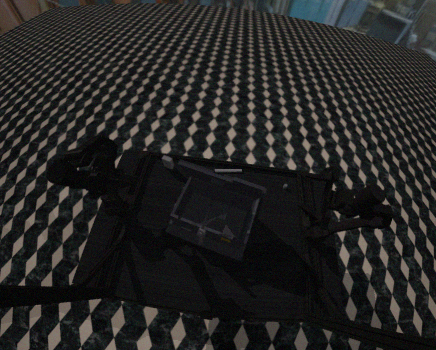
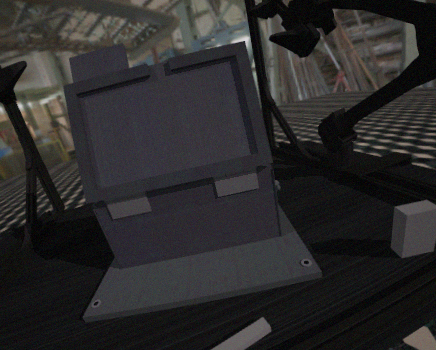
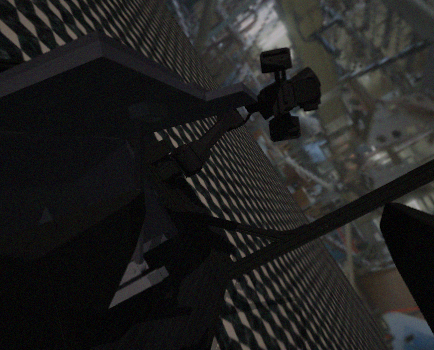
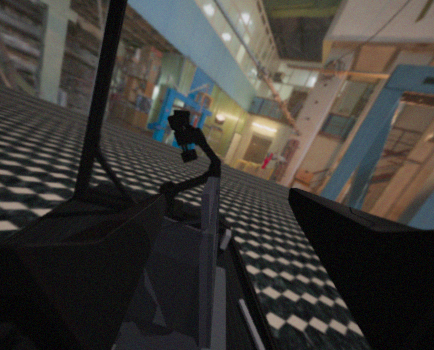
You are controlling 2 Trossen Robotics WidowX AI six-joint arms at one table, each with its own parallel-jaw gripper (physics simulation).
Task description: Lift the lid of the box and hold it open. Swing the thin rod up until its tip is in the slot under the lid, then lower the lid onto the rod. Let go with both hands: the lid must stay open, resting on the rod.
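Places are measured from the left arm's base along level axes (x ahead, y left, z up), in centimetres.
Pixels of known places: left gripper, fingertip midpoint: [image 1: 135, 181] [image 2: 259, 25] [image 3: 262, 208] [image 4: 186, 143]; right gripper, fingertip midpoint: [image 1: 301, 189] [image 2: 5, 49] [image 3: 282, 88] [image 4: 226, 196]; left arm's base at its link origin: [image 1: 124, 212] [image 2: 341, 164]; right arm's base at its link origin: [image 1: 310, 236] [image 3: 164, 174].
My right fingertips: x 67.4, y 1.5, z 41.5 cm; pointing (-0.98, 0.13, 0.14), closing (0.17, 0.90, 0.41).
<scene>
For each thing: its top centre in the pictures, then the offset to it from my right fingertips. "pt": a spot on its surface instead. Level surfaces: height alone.
- flat base plate at a spot on its surface: [image 2: 199, 281] pt dy +19.4, dx -20.0, dz -42.2 cm
- dark table at its surface level: dz -43.4 cm
- short pale strip at its top centre: [image 4: 252, 326] [image 1: 228, 170] dy +31.1, dx -19.1, dz -42.4 cm
- small pale block at its top centre: [image 2: 417, 207] [image 4: 228, 232] [image 1: 166, 158] dy +29.4, dx -52.2, dz -35.8 cm
The grey box [image 1: 237, 250] [image 2: 192, 226] [image 4: 181, 274] stands on a flat base plate [image 2: 199, 281] in the middle of the dark table [image 1: 269, 278]. Its lid [image 1: 213, 212] [image 2: 164, 121] lies closed, with two pale hinges [image 2: 235, 184] at the back. I cannot make out the thin rod. My left gripper [image 1: 100, 163] [image 2: 300, 38] [image 4: 186, 144] is open and empty. It hangs raised at the table's left end, away from the box. My right gripper [image 1: 341, 203] [image 3: 282, 88] is open and empty. It is at the table's right end, apart from the box.
A short pale strip [image 1: 228, 170] [image 2: 246, 335] lies on the table behind the box. A small pale block [image 1: 167, 161] sits near the back left corner. Black frame posts [image 2: 258, 87] rise at the table's edge. Checkered floor surrounds the table.
</scene>
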